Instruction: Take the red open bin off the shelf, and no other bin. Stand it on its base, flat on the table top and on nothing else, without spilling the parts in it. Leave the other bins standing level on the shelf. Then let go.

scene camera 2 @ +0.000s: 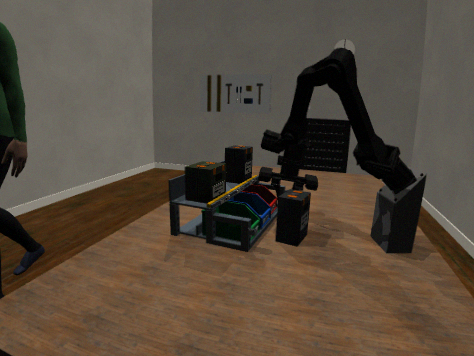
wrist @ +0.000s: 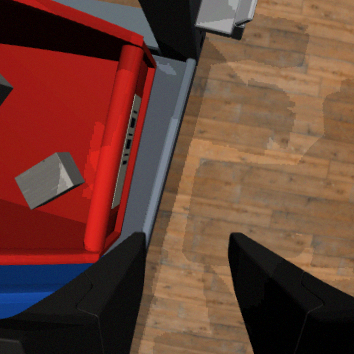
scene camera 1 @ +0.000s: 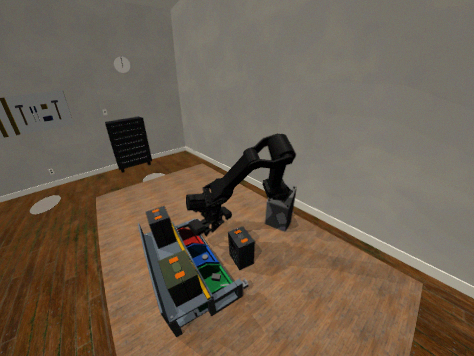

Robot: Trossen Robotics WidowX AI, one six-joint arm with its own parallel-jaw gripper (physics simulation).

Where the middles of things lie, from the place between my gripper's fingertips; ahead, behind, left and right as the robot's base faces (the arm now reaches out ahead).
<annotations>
The red open bin (wrist: 82, 84) lies 110 mm ahead of my hand, 10 mm to the right of it and 20 mm below it. From my hand the other things lie so: tall dark box (scene camera 2: 293, 208) (80 mm behind, 140 mm to the left, 10 mm above); green bin (scene camera 2: 230, 208) (70 mm ahead, 210 mm to the left, 20 mm below).
</annotations>
